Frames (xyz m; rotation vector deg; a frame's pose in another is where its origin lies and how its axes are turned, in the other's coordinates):
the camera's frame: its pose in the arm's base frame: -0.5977 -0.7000 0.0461 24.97 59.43 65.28
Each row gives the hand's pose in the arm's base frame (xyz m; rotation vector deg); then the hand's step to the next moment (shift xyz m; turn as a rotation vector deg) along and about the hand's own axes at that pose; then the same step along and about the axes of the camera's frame.
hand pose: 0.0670 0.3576 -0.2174 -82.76 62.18 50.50
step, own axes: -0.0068 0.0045 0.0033 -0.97 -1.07 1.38
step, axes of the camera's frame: 0.0015 0.0084 -0.0022 0.93 0.98 1.47
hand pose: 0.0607 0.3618 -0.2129 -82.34 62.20 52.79
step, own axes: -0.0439 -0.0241 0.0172 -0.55 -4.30 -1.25
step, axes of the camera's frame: 0.0009 0.0383 0.0366 -1.63 -1.07 4.07
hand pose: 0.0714 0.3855 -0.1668 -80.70 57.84 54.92
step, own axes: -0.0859 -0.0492 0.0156 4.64 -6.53 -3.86
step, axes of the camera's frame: -0.0216 0.0699 0.0685 -2.19 -7.24 4.68
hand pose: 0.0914 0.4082 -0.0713 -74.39 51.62 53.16
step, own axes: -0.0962 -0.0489 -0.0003 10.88 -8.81 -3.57
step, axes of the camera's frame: -0.0542 0.0721 0.0592 0.66 -13.06 6.14
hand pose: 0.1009 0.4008 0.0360 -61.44 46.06 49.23
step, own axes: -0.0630 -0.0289 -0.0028 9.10 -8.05 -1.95
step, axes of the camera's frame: -0.0490 0.0418 0.0257 1.07 -10.57 6.20
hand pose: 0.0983 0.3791 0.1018 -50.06 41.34 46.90
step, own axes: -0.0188 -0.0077 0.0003 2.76 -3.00 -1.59
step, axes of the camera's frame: -0.0159 0.0116 0.0049 -0.52 -3.97 1.76
